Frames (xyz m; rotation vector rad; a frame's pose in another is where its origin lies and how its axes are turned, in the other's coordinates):
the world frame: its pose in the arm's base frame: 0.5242 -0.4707 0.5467 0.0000 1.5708 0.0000
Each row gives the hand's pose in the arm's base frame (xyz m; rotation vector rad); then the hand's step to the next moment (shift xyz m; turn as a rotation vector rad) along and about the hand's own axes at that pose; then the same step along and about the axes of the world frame.
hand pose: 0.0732 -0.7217 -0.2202 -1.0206 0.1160 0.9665
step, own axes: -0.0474 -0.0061 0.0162 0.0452 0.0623 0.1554
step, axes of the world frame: -0.0366 -0.0184 -0.0294 -0.0221 0.1570 -0.0703
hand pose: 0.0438 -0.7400 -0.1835 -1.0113 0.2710 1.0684
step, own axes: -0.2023 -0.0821 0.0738 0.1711 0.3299 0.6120
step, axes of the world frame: -0.2128 -0.0712 -0.0525 -0.0444 0.6230 -0.3500
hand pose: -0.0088 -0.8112 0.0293 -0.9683 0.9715 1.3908
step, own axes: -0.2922 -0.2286 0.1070 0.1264 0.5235 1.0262
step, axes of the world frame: -0.3049 0.0149 0.2364 -0.2256 0.9940 -0.5515
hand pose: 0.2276 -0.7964 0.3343 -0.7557 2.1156 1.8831
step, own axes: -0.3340 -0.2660 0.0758 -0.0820 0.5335 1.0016
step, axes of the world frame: 0.0822 0.1378 0.4029 -0.3378 1.0195 -0.3757
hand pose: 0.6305 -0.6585 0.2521 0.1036 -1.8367 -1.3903
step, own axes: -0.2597 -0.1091 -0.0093 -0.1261 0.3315 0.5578
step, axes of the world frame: 0.2323 0.0821 0.1369 -0.1729 0.6219 -0.1422
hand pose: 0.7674 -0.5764 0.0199 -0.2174 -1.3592 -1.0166
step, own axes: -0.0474 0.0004 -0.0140 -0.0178 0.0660 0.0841
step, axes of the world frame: 0.0449 0.0134 0.0158 -0.0337 0.1025 -0.0103
